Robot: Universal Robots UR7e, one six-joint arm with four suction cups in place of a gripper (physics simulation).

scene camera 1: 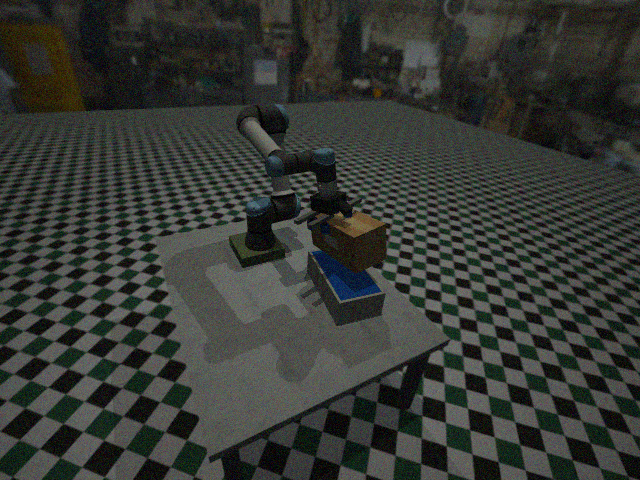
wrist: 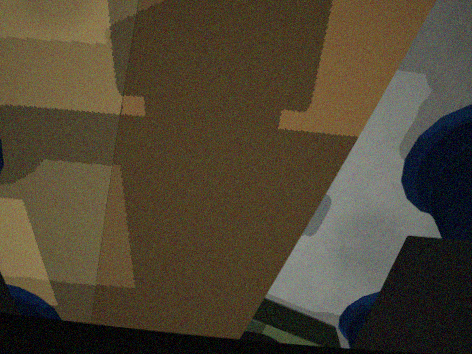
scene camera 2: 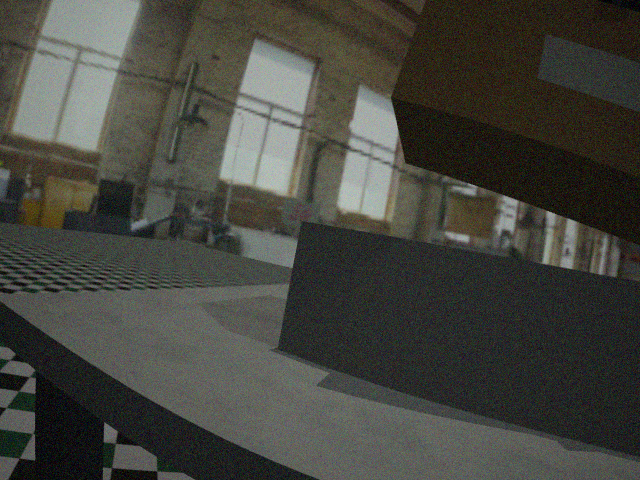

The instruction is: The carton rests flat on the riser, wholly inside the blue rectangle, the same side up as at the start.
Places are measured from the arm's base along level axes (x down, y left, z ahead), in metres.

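Where they show: end effector, tool point: [scene camera 1: 330,223] [wrist: 212,238]; arm's base, origin of the base link: [scene camera 1: 260,242].
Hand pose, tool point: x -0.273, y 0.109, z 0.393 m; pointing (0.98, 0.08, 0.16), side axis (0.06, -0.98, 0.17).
Each offset is from my tool point to the top centre of the thing. Level surfaces: height alone.
The brown carton [scene camera 1: 356,242] [scene camera 2: 491,113] [wrist: 215,200] hangs in the air above the grey riser {dx +0.209, dy +0.040, dz +0.069 m} [scene camera 1: 359,311] [scene camera 2: 439,320]. Its underside and a gap above the riser's top show in scene camera 2. A pale label is on its side. The blue rectangle {dx +0.209, dy +0.040, dz +0.069 m} [scene camera 1: 336,276] on the riser's top shows partly below the carton, in its shadow. My suction gripper [scene camera 1: 337,218] is on the carton's top face and holds it up. In the wrist view, blue cups [wrist: 440,170] at the right reach past the carton's edge. The cups' contact spots are hidden. Any slight tilt is hard to judge.
The riser stands on the grey table {dx +0.329 m} [scene camera 1: 289,413] [scene camera 2: 196,377], near its right side in scene camera 1. The arm's green base plate [scene camera 1: 244,254] [wrist: 287,334] is to the riser's left and farther back. Shadows of the arm lie on the table.
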